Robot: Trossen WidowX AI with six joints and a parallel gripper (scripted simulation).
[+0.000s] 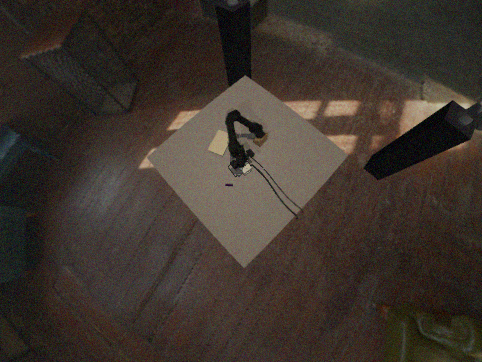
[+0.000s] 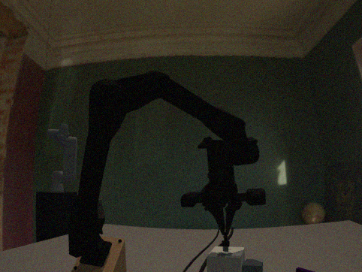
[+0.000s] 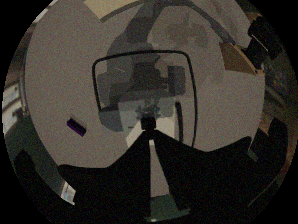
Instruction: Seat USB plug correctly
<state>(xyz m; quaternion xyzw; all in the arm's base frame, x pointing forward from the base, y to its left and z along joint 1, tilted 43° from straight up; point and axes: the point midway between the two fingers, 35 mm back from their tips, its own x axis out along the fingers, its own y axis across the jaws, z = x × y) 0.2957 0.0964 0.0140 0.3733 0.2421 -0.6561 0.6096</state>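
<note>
My gripper tip is 2 cm above the dark USB plug. Round my gripper tip: purple object: 19 cm ahead, 1 cm to the left, 11 cm below; tan sheet: 4 cm behind, 32 cm to the right, 11 cm below.
</note>
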